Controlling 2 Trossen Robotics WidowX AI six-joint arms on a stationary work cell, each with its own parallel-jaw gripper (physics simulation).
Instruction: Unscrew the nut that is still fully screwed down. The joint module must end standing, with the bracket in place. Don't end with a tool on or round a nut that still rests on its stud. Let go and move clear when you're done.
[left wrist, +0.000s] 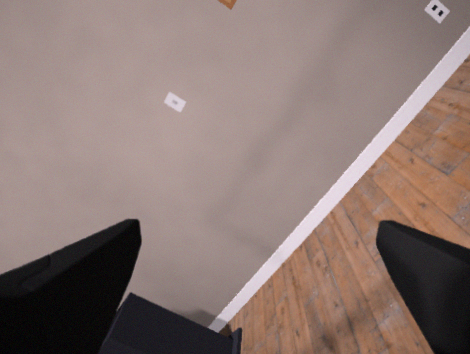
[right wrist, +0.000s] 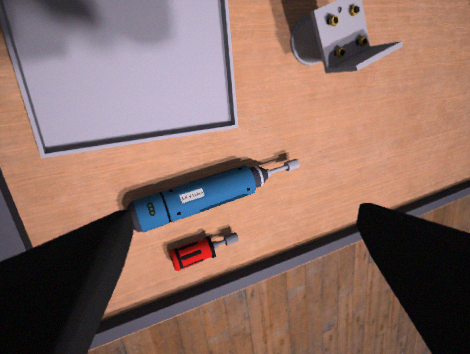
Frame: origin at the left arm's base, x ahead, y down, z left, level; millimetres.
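Seen in the pictures: left gripper, fingertip midpoint: (left wrist: 259, 231); right gripper, fingertip midpoint: (right wrist: 246, 217).
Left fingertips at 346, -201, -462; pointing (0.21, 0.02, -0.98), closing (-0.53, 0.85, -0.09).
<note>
A point is followed by its place in that frame, as x, y, z.
The grey joint module (right wrist: 306, 42) @[509, -12, -33] stands at the top right of the right wrist view, with its angled bracket (right wrist: 345, 32) @[480, -46, -40] in place. Brass nuts show on the bracket, among them an upper left nut (right wrist: 332, 20) @[509, -56, -49] and a lower right nut (right wrist: 362, 41) @[462, -56, -30]; how far each is screwed down is too small to tell. A blue power screwdriver (right wrist: 200, 196) @[657, -19, 147] with a socket tip lies on the table. A short red nut driver (right wrist: 193, 254) @[667, -8, 231] lies beside it. My right gripper (right wrist: 246, 217) @[701, -238, 72] is open and empty above the tools. My left gripper (left wrist: 259, 231) @[346, -201, -462] is open and empty, facing the wall.
A grey tray (right wrist: 140, 90) @[711, 16, 23] lies at the upper left of the right wrist view. A dark raised edge (right wrist: 290, 267) @[506, 0, 302] borders the wooden table (right wrist: 310, 115) @[471, 20, 61]. In the left wrist view are a wall (left wrist: 200, 165), a wooden floor (left wrist: 320, 270) and a dark box-like object (left wrist: 170, 327).
</note>
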